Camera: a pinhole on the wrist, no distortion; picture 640 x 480 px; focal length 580.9 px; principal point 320.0 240.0 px. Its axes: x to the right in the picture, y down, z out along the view. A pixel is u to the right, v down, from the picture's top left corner.
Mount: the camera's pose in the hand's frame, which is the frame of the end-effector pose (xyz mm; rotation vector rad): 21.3 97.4 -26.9 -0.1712 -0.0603 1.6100
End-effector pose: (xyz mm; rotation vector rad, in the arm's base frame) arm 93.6 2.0 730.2 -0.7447 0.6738 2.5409
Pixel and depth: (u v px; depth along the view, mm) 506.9 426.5 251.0
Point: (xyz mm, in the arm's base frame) -4.2 -63.1 1001.5
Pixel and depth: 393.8 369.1 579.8
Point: -59.5 78.1 1297.3
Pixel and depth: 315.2 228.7 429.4
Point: -96.2 113.8 1085.7
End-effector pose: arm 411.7 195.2 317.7 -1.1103 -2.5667 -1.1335
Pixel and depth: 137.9 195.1 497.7
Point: 484.0 508.4 -41.2
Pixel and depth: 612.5 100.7 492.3
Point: 705.6 711.9 239.8
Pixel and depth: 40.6 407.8 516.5
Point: 550.3 355.7 -169.3
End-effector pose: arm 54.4 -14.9 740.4 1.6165 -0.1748 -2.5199
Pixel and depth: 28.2 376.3 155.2
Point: -45.0 -33.8 828.8
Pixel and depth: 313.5 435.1 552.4
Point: -286.1 -77.6 1182.5
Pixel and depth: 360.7 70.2 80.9
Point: -3.6 -127.4 753.6
